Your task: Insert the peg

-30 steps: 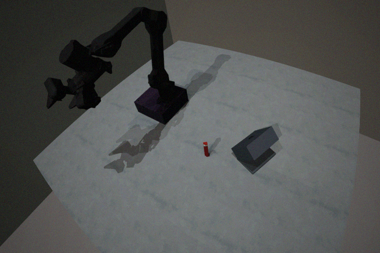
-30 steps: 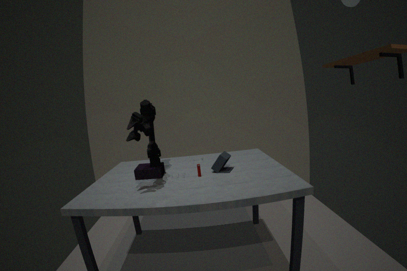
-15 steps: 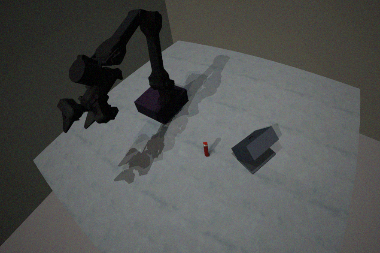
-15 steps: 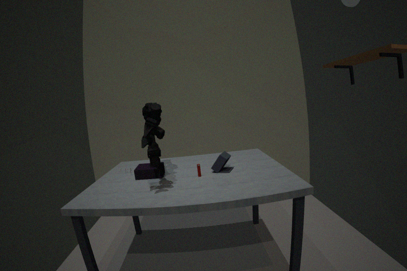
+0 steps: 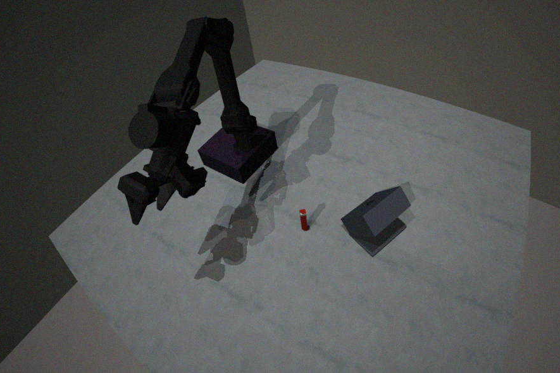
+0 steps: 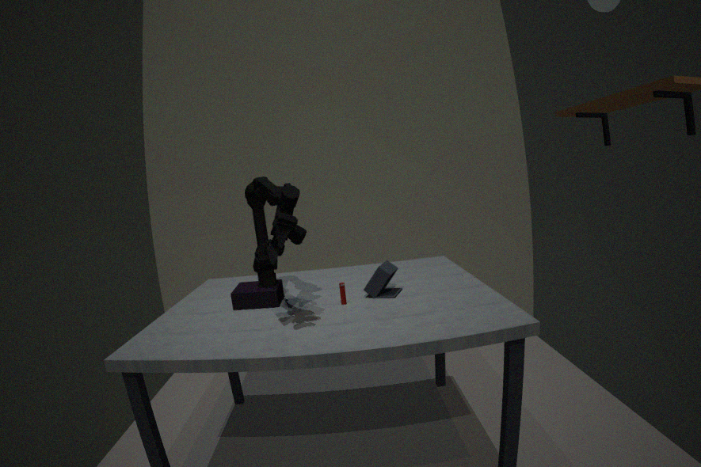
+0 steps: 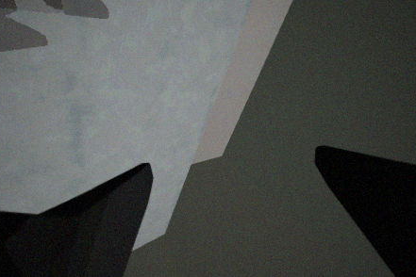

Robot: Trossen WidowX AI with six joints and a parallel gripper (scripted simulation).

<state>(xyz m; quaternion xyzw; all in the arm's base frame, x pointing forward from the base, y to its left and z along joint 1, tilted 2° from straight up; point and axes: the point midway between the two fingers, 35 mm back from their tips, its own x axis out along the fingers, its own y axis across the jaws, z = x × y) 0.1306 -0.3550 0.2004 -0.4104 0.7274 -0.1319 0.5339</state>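
My gripper tip is now 26 cm to the right of the red peg, 18 cm above it and 17 cm short of it. Also, from my gripper tip: sloped grey panel 37 cm to the left, 32 cm ahead, 17 cm below; thin flat foot plate 36 cm to the left, 34 cm ahead, 23 cm below.
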